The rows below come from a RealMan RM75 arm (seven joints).
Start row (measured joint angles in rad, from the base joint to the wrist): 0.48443, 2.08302, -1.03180, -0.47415, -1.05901, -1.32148, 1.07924
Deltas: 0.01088, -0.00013, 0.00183, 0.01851, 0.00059, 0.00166, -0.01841; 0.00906, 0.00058, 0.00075, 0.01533, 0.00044, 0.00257, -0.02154; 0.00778, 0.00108, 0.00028, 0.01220, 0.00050, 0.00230, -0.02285; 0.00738, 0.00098, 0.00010, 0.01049, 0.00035, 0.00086, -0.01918; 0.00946, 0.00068, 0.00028, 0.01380, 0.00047, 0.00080, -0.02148; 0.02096, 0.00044, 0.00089, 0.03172, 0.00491, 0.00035, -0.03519; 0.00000, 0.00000, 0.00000, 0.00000, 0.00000, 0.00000, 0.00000; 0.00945, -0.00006, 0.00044, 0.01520, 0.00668, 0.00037, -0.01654; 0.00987, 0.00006, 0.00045, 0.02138, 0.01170, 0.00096, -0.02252; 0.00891, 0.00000, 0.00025, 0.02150, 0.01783, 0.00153, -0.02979; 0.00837, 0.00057, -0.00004, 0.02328, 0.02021, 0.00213, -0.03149; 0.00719, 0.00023, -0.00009, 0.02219, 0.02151, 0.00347, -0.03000; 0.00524, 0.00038, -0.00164, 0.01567, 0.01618, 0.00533, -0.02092
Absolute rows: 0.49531, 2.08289, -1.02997, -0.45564, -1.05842, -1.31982, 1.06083; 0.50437, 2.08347, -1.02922, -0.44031, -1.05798, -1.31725, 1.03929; 0.51215, 2.08455, -1.02894, -0.42811, -1.05748, -1.31495, 1.01644; 0.51953, 2.08553, -1.02884, -0.41762, -1.05713, -1.31409, 0.99726; 0.52899, 2.08621, -1.02856, -0.40382, -1.05666, -1.31329, 0.97578; 0.54995, 2.08665, -1.02767, -0.37210, -1.05175, -1.31294, 0.94059; 0.54995, 2.08665, -1.02767, -0.37210, -1.05175, -1.31294, 0.94059; 0.55940, 2.08659, -1.02723, -0.35690, -1.04507, -1.31257, 0.92405; 0.56927, 2.08665, -1.02678, -0.33552, -1.03337, -1.31161, 0.90153; 0.57818, 2.08665, -1.02653, -0.31402, -1.01554, -1.31008, 0.87174; 0.58655, 2.08722, -1.02657, -0.29074, -0.99533, -1.30795, 0.84025; 0.59374, 2.08745, -1.02666, -0.26855, -0.97382, -1.30448, 0.81025; 0.59898, 2.08783, -1.02830, -0.25288, -0.95764, -1.29915, 0.78933
